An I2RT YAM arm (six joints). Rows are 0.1 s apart.
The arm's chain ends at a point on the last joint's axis. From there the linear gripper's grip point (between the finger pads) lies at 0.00 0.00 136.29 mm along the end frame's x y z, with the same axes.
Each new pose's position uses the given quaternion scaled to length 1; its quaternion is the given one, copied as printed.
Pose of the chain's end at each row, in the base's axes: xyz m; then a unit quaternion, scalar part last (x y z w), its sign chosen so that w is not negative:
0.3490 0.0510 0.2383 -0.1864 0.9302 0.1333 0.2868
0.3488 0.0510 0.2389 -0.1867 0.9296 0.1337 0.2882
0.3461 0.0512 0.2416 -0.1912 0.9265 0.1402 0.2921
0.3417 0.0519 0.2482 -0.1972 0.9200 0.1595 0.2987
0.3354 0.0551 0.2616 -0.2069 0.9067 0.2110 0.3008
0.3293 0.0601 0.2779 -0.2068 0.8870 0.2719 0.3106
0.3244 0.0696 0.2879 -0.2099 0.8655 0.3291 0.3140
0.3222 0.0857 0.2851 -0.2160 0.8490 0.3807 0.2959
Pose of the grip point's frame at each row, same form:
0.4149 0.0994 0.1293 -0.1864 0.9302 0.1333 0.2868
0.4150 0.0995 0.1301 -0.1867 0.9296 0.1337 0.2882
0.4126 0.1018 0.1339 -0.1912 0.9265 0.1402 0.2921
0.4080 0.1080 0.1432 -0.1972 0.9200 0.1595 0.2987
0.3978 0.1242 0.1621 -0.2069 0.9067 0.2110 0.3008
0.3891 0.1434 0.1881 -0.2068 0.8870 0.2719 0.3106
0.3796 0.1652 0.2080 -0.2099 0.8655 0.3291 0.3140
0.3683 0.1912 0.2122 -0.2160 0.8490 0.3807 0.2959

